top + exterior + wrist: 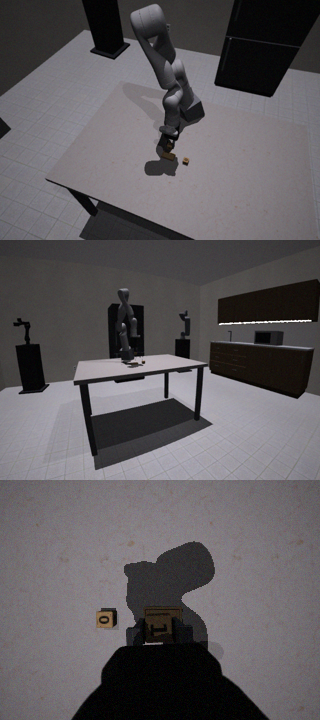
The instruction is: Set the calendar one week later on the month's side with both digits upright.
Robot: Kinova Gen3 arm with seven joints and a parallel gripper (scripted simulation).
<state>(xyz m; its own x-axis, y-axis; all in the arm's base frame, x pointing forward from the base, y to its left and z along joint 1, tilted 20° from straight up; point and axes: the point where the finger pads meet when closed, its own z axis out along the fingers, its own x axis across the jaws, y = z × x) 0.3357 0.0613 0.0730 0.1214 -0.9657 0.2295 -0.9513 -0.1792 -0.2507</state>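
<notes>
My gripper is now 130 mm above the wooden tray and 10 mm to the left of it. Also, from my hand: wooden cube (10 mm below).
</notes>
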